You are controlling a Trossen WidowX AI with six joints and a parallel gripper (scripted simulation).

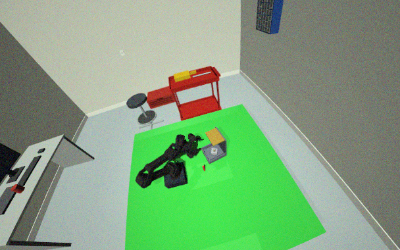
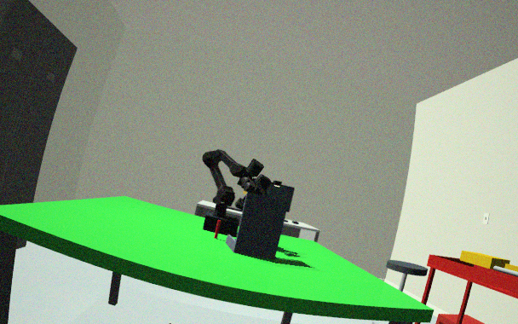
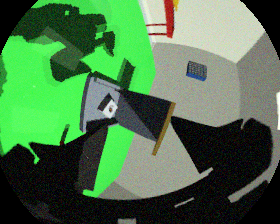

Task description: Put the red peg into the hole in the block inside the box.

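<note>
My gripper tip is 140 mm to the left of the red peg, 140 mm above it and 30 mm past it. The rest, counted from my gripper tip: orange roof (130 mm ahead, 40 mm above, 10 mm to the right); then box floor (180 mm below, 100 mm ahead, 10 mm to the right); then back wall (180 mm ahead, 70 mm below).
</note>
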